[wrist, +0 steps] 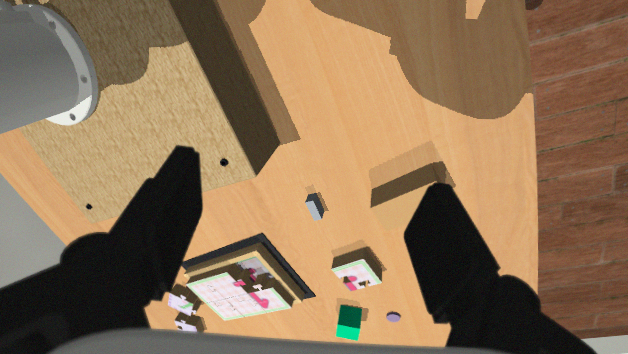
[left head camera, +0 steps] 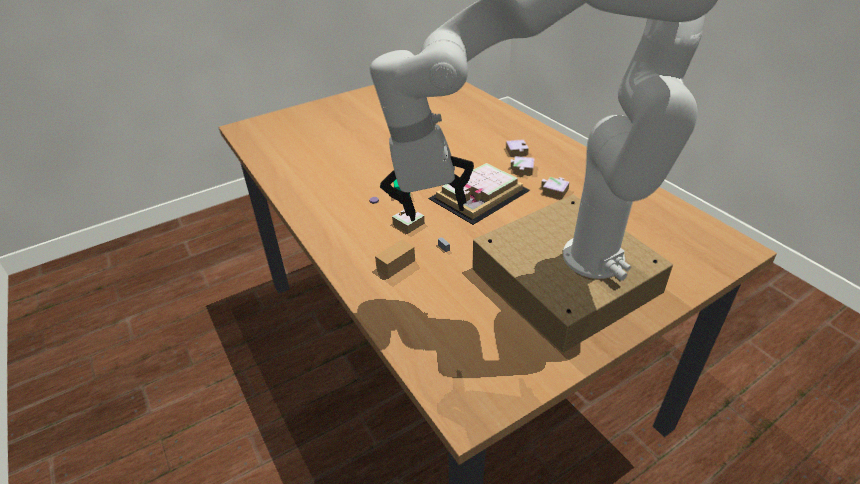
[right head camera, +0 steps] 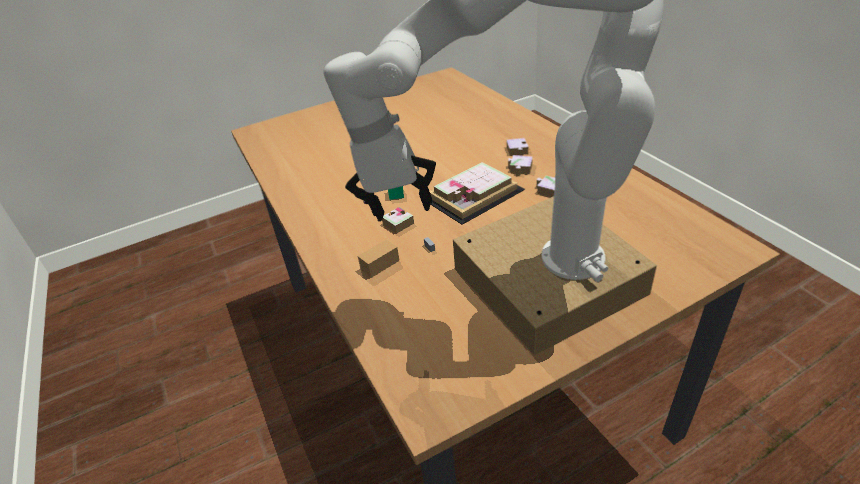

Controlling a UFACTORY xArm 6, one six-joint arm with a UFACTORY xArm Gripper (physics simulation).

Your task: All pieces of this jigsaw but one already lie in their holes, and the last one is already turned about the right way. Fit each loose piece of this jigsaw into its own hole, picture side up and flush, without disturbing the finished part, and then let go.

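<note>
The loose jigsaw piece, white and pink with a green edge, lies picture side up on the table. The finished part sits in a wooden tray on a black base. An open hole shows grey at the tray's near corner. My gripper is wide open and empty, above the table near the loose piece and the tray. One finger overlaps the piece in the left head view; its exact height is hard to tell.
Lilac pieces with green marks lie beyond the tray. A wooden block, a small grey block, a green cube and a purple disc lie around the loose piece.
</note>
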